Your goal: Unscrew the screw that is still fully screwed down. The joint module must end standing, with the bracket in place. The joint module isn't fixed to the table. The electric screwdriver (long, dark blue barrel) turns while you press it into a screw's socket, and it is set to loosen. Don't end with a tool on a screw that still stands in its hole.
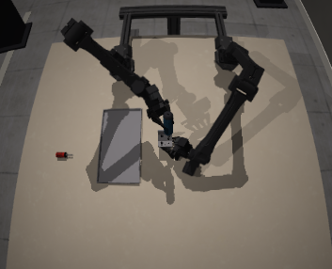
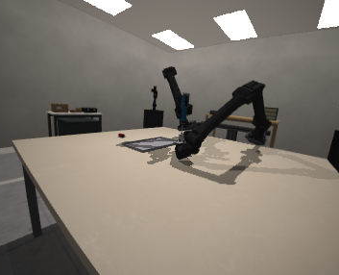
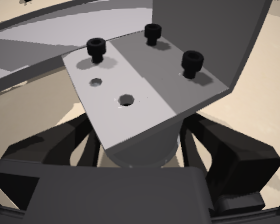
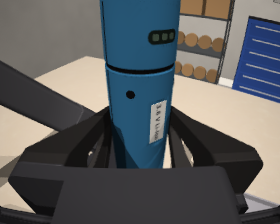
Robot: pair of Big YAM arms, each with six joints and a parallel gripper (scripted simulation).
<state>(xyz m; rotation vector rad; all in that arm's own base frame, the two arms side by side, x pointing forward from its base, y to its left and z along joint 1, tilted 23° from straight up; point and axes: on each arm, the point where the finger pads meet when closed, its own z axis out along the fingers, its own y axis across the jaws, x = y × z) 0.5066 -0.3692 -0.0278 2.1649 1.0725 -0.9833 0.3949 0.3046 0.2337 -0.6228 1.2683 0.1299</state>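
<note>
The joint module lies 1 cm above my left hand. Round my left hand: grey bracket: 5 cm above; flat grey tray: 24 cm to the right, 3 cm behind, 2 cm below; red-handled tool: 55 cm to the right, 1 cm below.
</note>
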